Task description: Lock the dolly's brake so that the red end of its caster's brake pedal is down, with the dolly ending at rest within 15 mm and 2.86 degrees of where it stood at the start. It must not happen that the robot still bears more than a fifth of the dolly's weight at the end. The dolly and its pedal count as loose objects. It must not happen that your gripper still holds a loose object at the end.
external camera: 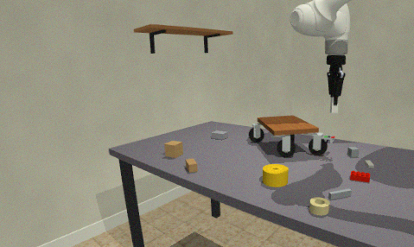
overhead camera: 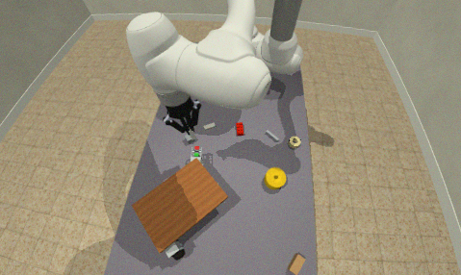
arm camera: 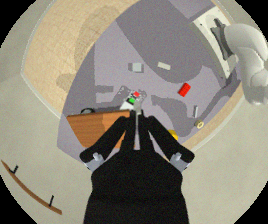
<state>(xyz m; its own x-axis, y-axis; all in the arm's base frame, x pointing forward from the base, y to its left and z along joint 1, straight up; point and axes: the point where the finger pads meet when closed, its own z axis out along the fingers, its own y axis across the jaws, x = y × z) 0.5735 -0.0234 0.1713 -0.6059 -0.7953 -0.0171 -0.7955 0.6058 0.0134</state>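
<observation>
Now: the brake pedal 10 mm ahead of my hand and 150 mm below it. Also, from my hand: grey bar (210 mm behind, 300 mm to the left, 220 mm below); yellow cylinder (10 mm ahead, 360 mm to the left, 200 mm below); red brick (190 mm behind, 140 mm to the left, 210 mm below).
</observation>
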